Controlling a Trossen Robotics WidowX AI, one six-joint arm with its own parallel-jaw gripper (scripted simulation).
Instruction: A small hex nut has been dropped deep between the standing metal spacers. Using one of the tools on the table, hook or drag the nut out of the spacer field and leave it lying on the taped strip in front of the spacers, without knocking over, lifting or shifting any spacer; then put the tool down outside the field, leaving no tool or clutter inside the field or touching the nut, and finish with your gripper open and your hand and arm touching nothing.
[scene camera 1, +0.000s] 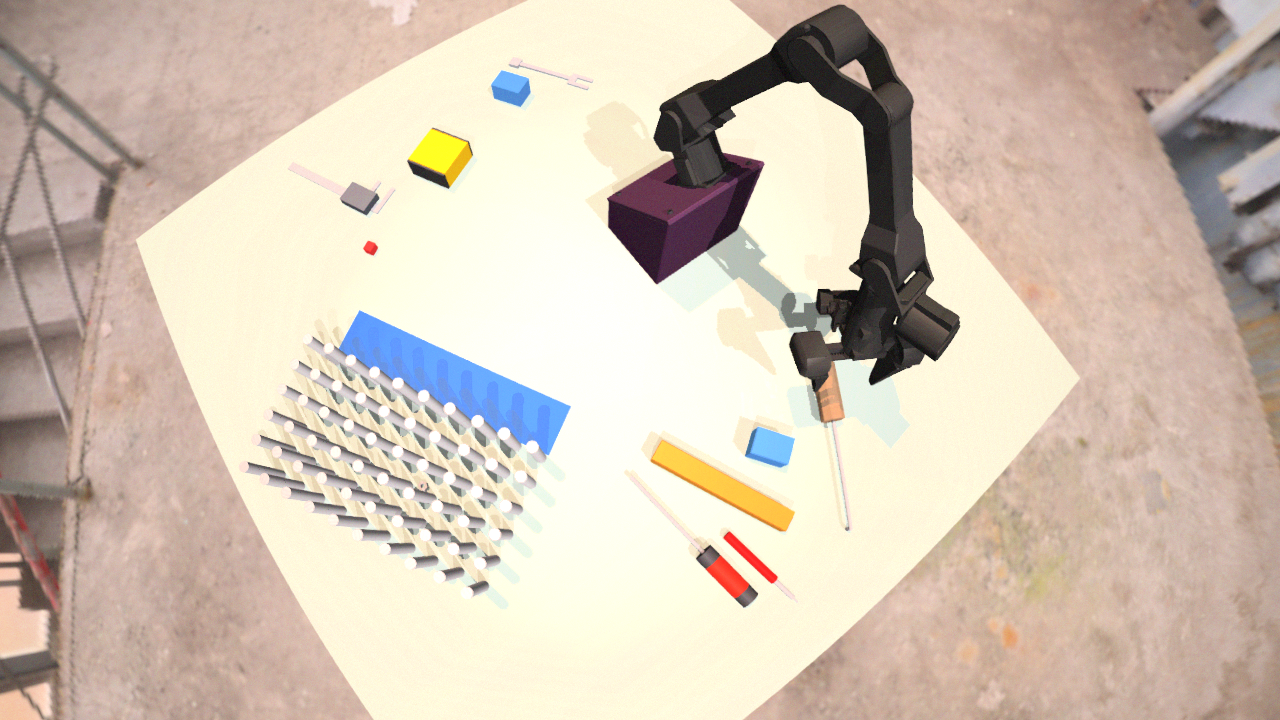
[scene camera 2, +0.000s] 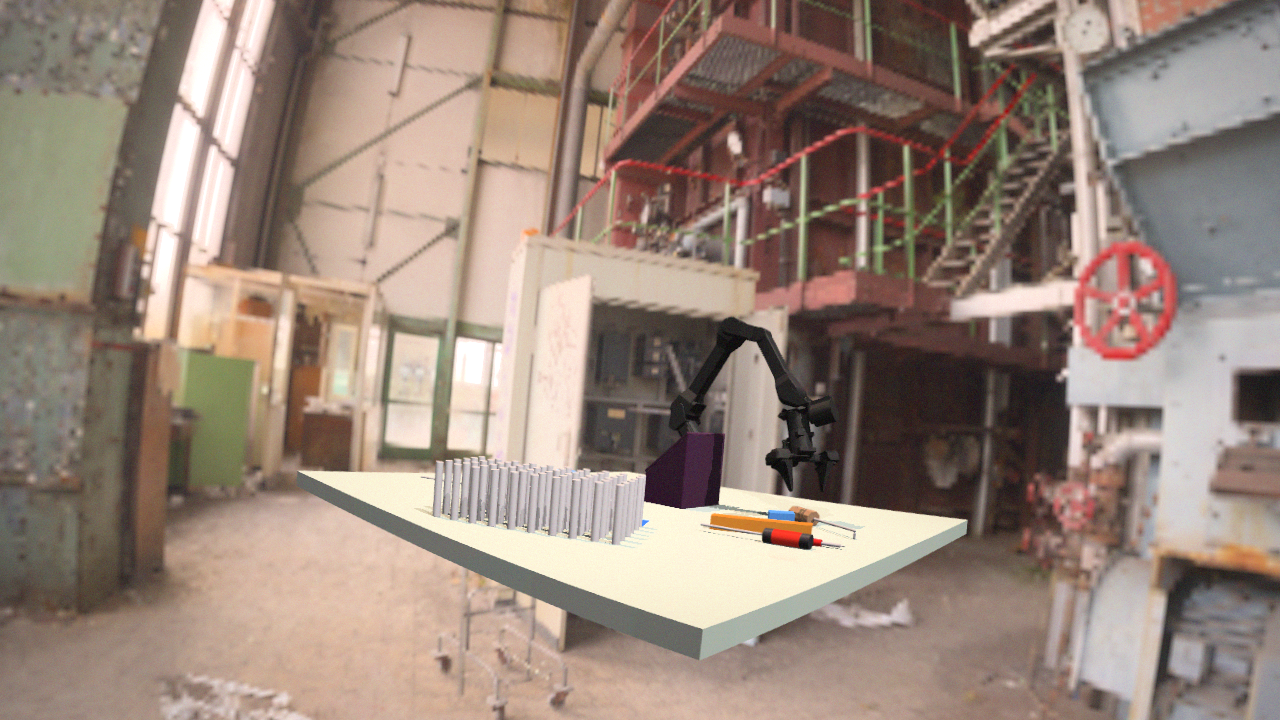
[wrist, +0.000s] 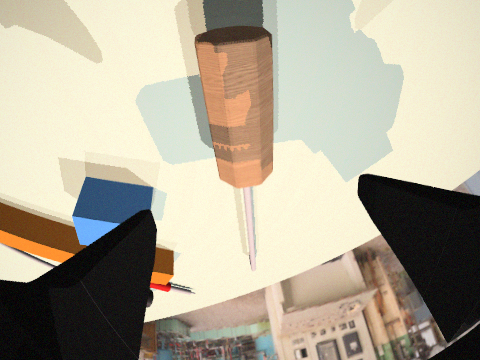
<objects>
The gripper (scene camera 1: 842, 386) is 0.89 m from the lens. A red-handled screwdriver (scene camera 1: 716, 565): 0.86 m from the lens. An orange bar (scene camera 1: 697, 473): 0.86 m from the lens. A blue cube (scene camera 1: 767, 446): 0.88 m from the lens. A red pick (scene camera 1: 751, 558) is 0.89 m from the lens.
</objects>
